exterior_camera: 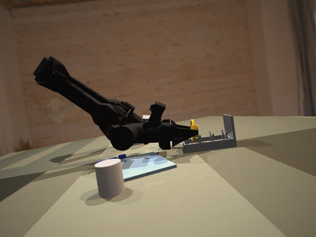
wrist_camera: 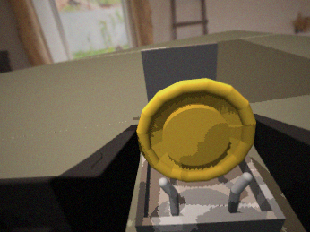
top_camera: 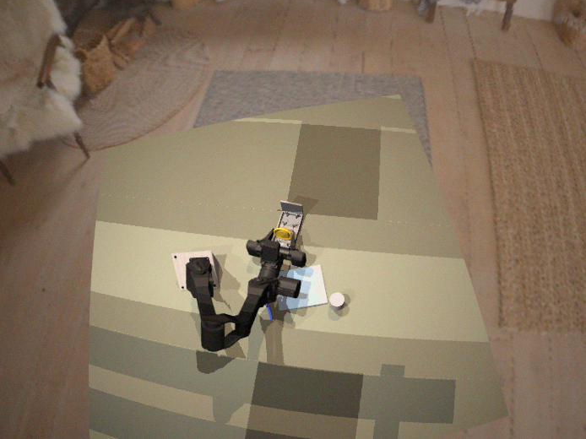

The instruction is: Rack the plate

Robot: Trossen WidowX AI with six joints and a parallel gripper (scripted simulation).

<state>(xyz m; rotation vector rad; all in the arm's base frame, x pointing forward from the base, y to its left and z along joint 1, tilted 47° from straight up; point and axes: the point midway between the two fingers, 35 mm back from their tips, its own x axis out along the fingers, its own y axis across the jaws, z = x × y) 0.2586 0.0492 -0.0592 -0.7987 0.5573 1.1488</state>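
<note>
My gripper tip is now 30 mm above the grey dish rack, 20 mm to the right of it and 10 mm short of it. The rest, counted from my gripper tip: yellow plate 10 mm to the right; light blue mat 180 mm to the right, 50 mm below, 40 mm ahead; blue spoon 230 mm to the right, 70 mm behind, 50 mm below.
</note>
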